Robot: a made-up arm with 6 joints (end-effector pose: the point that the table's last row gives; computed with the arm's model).
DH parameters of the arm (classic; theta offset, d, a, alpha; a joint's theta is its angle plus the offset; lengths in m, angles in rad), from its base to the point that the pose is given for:
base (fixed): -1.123 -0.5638 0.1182 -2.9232
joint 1: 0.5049 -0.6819 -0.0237 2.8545
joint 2: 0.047 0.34 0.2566 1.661
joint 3: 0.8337 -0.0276 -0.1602 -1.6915
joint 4: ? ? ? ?
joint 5: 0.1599 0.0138 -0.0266 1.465
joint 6: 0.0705 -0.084 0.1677 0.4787
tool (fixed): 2.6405 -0.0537 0 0
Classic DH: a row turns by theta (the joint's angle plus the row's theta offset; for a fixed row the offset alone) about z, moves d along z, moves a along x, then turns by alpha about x.
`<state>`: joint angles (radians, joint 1 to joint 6).
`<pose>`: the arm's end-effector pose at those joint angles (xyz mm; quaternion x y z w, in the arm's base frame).
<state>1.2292 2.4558 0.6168 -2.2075 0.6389 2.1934</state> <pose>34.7 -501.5 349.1 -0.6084 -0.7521 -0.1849 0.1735</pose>
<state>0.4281 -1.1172 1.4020 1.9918 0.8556 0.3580</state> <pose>-529.3 -177.1 340.1 0.0869 0.5927 -0.2600 0.7573</pose>
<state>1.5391 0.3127 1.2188 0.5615 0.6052 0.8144</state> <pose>-464.7 -497.9 144.3 -0.3740 0.2187 0.0023 0.9013</pose>
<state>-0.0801 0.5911 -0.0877 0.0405 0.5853 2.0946</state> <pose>285.6 -142.4 360.7 -0.0658 -0.5147 0.8096 0.2745</pose>
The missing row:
joint 4: -1.4671 0.0964 -0.0397 -2.1818
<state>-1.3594 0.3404 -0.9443 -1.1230 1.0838 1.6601</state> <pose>199.4 -51.2 480.3 -0.0085 -0.7350 0.4554 0.5023</pose>
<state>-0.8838 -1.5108 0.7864 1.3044 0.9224 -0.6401</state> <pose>-322.7 -300.1 175.1 -0.4316 0.0784 -0.4034 0.8030</pose>
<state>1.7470 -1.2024 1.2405 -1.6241 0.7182 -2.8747</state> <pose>-245.0 -259.9 393.6 0.3727 0.7427 0.4013 0.3853</pose>
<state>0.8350 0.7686 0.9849 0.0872 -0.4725 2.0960</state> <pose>66.0 -640.0 166.5 -0.1542 0.2040 0.6529 0.7130</pose>
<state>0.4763 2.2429 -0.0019 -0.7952 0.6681 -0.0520</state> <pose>94.1 -25.2 274.1 0.4161 -0.5416 0.0858 0.7254</pose>
